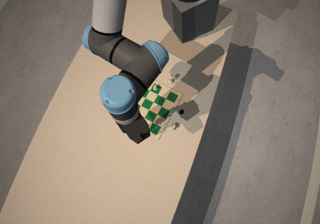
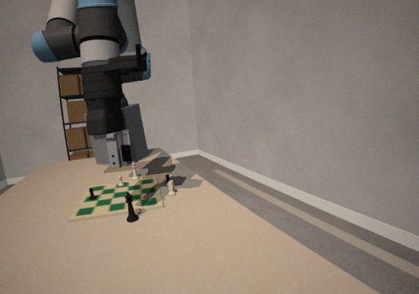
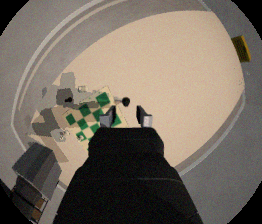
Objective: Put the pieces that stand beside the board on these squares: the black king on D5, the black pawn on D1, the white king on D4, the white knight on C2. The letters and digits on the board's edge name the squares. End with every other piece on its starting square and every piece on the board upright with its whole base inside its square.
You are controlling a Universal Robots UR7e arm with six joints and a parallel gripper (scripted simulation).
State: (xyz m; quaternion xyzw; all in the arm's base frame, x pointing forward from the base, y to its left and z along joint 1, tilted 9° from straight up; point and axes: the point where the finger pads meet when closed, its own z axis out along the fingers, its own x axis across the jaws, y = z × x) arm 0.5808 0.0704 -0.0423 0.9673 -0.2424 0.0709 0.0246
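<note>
The black king is 11 cm below my hand. Round my hand: board 14 cm behind, 3 cm to the right, 14 cm below; small white piece 22 cm behind, 4 cm to the right, 12 cm below; white knight 10 cm behind, 10 cm to the left, 13 cm below.
</note>
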